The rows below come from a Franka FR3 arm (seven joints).
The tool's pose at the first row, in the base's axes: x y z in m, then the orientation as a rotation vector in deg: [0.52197 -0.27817 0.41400 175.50 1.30 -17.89]
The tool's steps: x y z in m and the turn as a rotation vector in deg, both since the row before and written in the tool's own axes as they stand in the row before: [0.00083 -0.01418 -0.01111 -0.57 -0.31 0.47]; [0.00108 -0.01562 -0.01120 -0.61 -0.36 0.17]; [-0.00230 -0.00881 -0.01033 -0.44 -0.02 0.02]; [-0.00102 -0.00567 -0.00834 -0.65 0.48 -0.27]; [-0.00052 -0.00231 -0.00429 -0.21 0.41 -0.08]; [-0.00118 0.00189 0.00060 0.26 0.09 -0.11]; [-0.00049 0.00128 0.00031 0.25 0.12 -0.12]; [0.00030 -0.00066 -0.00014 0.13 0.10 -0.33]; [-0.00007 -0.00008 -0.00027 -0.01 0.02 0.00]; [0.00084 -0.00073 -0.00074 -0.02 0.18 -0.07]
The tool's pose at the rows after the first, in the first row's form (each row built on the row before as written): [0.52472 -0.26330 0.42383 174.84 0.65 -18.27]; [0.52785 -0.24690 0.43341 174.16 0.47 -18.74]; [0.52767 -0.23724 0.44322 173.72 0.51 -18.72]; [0.52836 -0.23082 0.45104 173.18 1.06 -17.95]; [0.52867 -0.22808 0.45509 173.04 1.24 -17.32]; [0.52744 -0.23003 0.45494 173.32 1.38 -17.22]; [0.52693 -0.23134 0.45486 173.60 1.54 -17.07]; [0.52723 -0.23067 0.45488 173.77 2.03 -16.96]; [0.52721 -0.23057 0.45515 173.76 2.03 -16.93]; [0.52815 -0.22976 0.45564 173.77 2.15 -16.66]
